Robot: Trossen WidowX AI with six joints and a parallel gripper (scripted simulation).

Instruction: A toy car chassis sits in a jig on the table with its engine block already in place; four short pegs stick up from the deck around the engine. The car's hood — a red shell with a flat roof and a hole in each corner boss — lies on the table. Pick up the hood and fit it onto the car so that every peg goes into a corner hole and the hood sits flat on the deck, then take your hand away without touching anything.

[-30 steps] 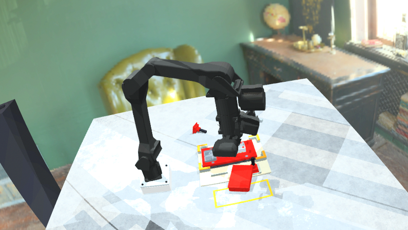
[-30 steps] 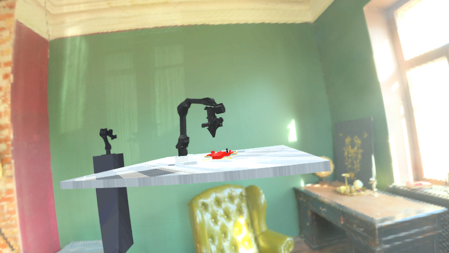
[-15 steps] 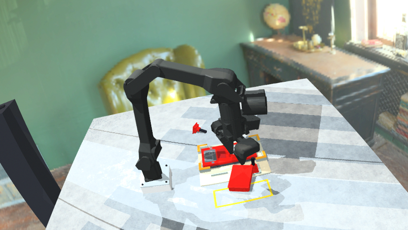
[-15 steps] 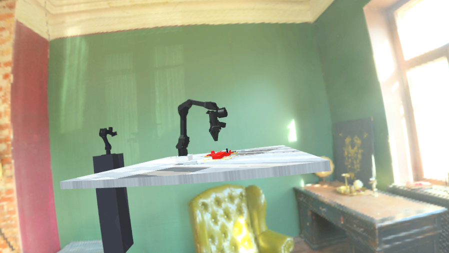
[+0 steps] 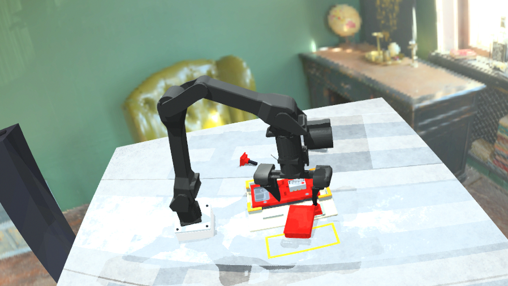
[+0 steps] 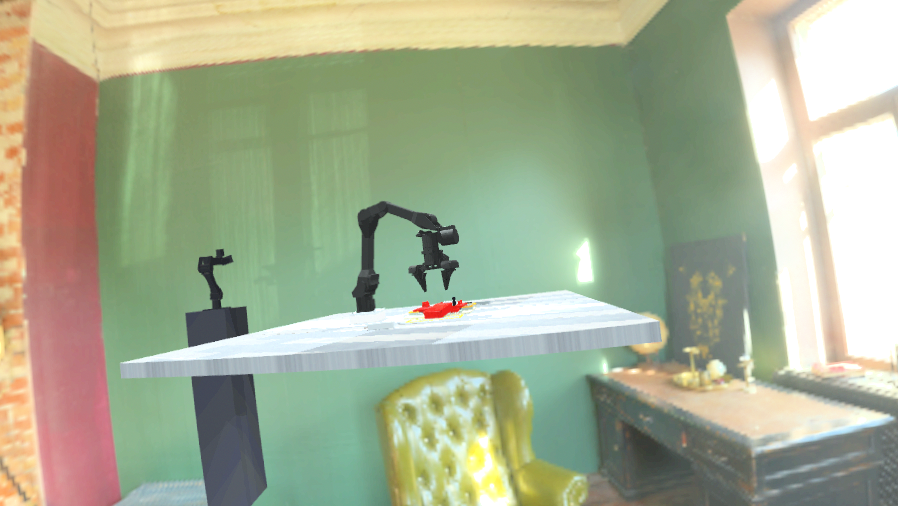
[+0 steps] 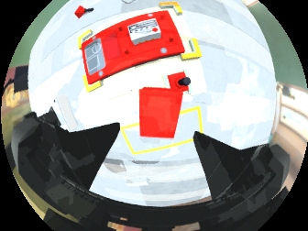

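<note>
My gripper tip is 70 mm above the red hood. From my gripper tip the other things lie so: black upright stick: 60 mm below, 60 mm ahead, 30 mm to the left; then black wheel: 350 mm to the left, 130 mm ahead, 80 mm below; then grey engine block: 150 mm to the left, 70 mm below, 50 mm ahead.
</note>
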